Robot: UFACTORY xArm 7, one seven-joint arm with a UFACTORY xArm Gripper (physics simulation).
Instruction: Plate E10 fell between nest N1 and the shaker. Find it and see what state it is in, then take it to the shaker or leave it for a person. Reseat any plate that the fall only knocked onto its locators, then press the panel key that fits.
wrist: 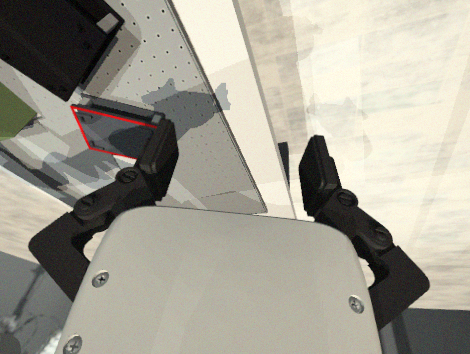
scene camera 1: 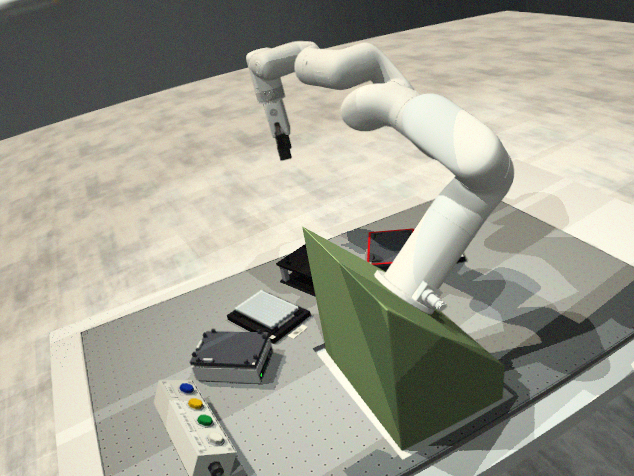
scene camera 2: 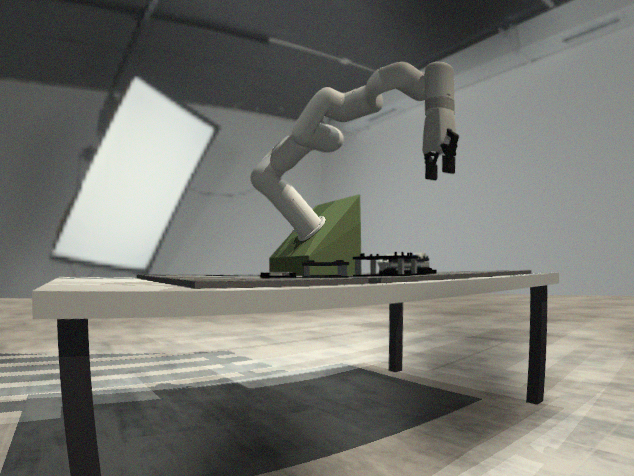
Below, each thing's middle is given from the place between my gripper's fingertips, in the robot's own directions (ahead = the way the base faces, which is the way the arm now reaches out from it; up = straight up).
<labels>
The red-outlined dark plate (scene camera 1: 386,246) is 33 cm behind my hand, 20 cm below it and 9 cm to the right of it. The rest, counted from my hand: lidded shaker (scene camera 1: 224,356) 44 cm behind, 40 cm to the left, 21 cm below; pale clear plate (scene camera 1: 268,310) 33 cm behind, 27 cm to the left, 21 cm below.
</labels>
